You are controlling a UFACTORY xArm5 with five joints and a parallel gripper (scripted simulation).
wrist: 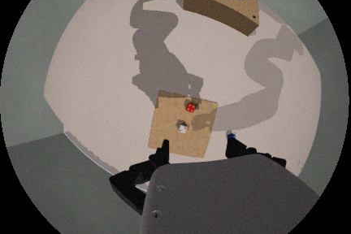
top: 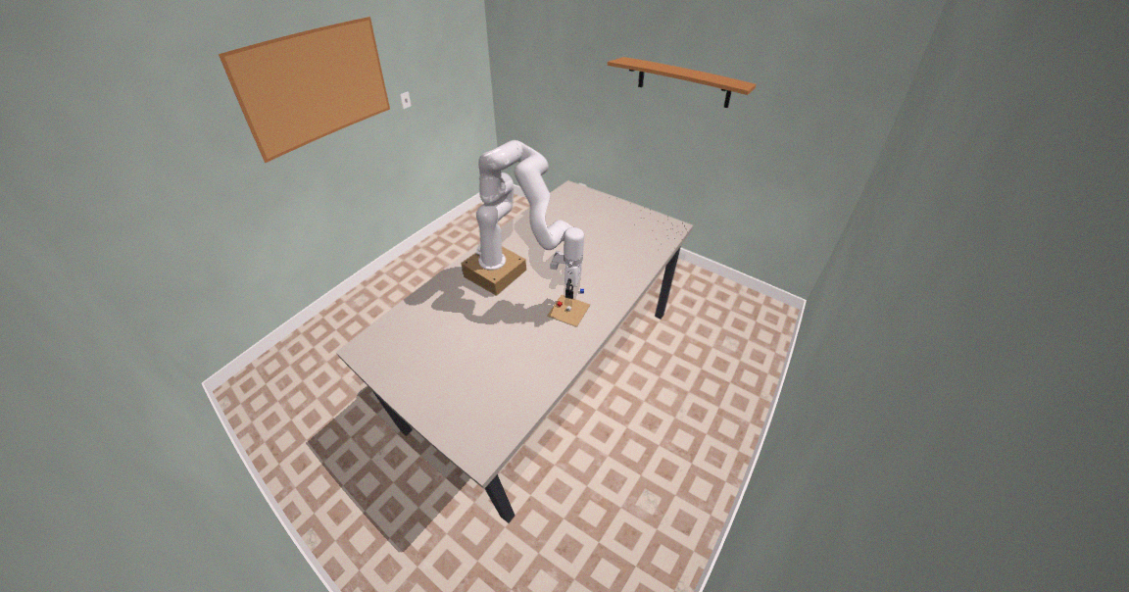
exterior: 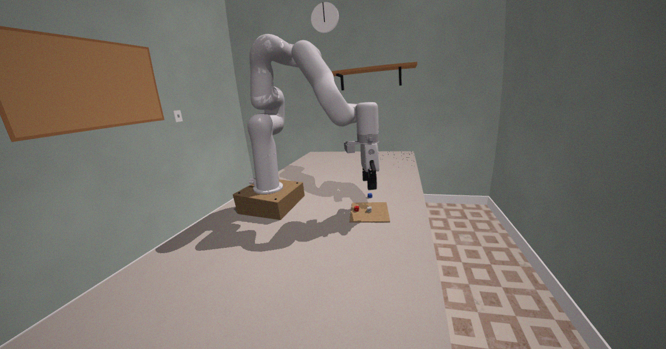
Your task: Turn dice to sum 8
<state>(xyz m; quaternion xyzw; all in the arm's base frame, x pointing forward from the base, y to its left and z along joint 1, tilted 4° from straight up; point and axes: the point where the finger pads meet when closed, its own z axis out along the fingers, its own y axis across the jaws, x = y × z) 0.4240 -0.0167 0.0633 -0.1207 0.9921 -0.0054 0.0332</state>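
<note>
The blue die lies 10 cm to the left of my hand and 10 cm below it. The rest, counted from my hand: tan mat 11 cm below, 2 cm to the right; white die 10 cm below, 2 cm to the right; red die 10 cm below, 5 cm behind, 2 cm to the right.
</note>
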